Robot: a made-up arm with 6 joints. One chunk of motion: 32 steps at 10 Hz.
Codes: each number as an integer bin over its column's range. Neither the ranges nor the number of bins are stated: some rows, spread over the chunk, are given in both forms.
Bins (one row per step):
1: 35 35 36 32 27 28
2: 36 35 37 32 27 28
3: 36 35 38 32 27 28
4: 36 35 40 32 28 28
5: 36 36 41 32 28 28
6: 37 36 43 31 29 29
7: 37 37 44 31 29 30
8: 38 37 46 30 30 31
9: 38 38 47 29 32 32
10: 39 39 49 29 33 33
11: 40 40 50 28 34 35
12: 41 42 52 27 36 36
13: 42 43 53 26 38 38
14: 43 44 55 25 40 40
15: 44 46 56 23 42 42
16: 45 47 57 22 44 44
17: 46 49 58 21 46 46
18: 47 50 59 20 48 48
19: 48 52 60 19 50 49
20: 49 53 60 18 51 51
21: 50 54 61 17 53 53
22: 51 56 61 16 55 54
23: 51 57 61 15 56 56
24: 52 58 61 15 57 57
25: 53 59 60 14 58 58
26: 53 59 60 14 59 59
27: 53 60 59 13 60 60
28: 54 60 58 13 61 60
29: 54 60 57 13 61 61
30: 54 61 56 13 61 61
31: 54 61 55 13 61 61
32: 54 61 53 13 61 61
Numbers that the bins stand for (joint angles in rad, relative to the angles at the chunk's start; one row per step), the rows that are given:
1: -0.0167 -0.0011 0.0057 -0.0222 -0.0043 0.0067
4: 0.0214 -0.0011 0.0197 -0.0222 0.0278 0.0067
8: 0.0976 0.0154 0.0406 -0.1333 0.0919 0.0738
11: 0.1738 0.0402 0.0546 -0.2444 0.2202 0.1633
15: 0.3262 0.0897 0.0756 -0.5222 0.4767 0.3200
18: 0.4405 0.1227 0.0860 -0.6889 0.6690 0.4543
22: 0.5929 0.1722 0.0930 -0.9111 0.8935 0.5886
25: 0.6690 0.1970 0.0895 -1.0222 0.9897 0.6781
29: 0.7071 0.2052 0.0790 -1.0778 1.0859 0.7452
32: 0.7071 0.2135 0.0651 -1.0778 1.0859 0.7452
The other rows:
2: 0.0214 -0.0011 0.0092 -0.0222 -0.0043 0.0067
3: 0.0214 -0.0011 0.0127 -0.0222 -0.0043 0.0067
5: 0.0214 0.0071 0.0232 -0.0222 0.0278 0.0067
6: 0.0595 0.0071 0.0302 -0.0778 0.0598 0.0290
7: 0.0595 0.0154 0.0337 -0.0778 0.0598 0.0514
9: 0.0976 0.0237 0.0441 -0.1889 0.1560 0.0962
10: 0.1357 0.0319 0.0511 -0.1889 0.1881 0.1186
12: 0.2119 0.0567 0.0616 -0.3000 0.2843 0.1857
13: 0.2500 0.0649 0.0651 -0.3556 0.3484 0.2305
14: 0.2881 0.0732 0.0721 -0.4111 0.4125 0.2752
16: 0.3643 0.0979 0.0790 -0.5778 0.5408 0.3648
17: 0.4024 0.1144 0.0825 -0.6333 0.6049 0.4095
19: 0.4786 0.1392 0.0895 -0.7444 0.7332 0.4767
20: 0.5167 0.1475 0.0895 -0.8000 0.7652 0.5214
21: 0.5548 0.1557 0.0930 -0.8556 0.8294 0.5662
23: 0.5929 0.1805 0.0930 -0.9667 0.9256 0.6333
24: 0.6310 0.1887 0.0930 -0.9667 0.9576 0.6557
26: 0.6690 0.1970 0.0895 -1.0222 1.0217 0.7005
27: 0.6690 0.2052 0.0860 -1.0778 1.0538 0.7229
28: 0.7071 0.2052 0.0825 -1.0778 1.0859 0.7229
30: 0.7071 0.2135 0.0756 -1.0778 1.0859 0.7452
31: 0.7071 0.2135 0.0721 -1.0778 1.0859 0.7452

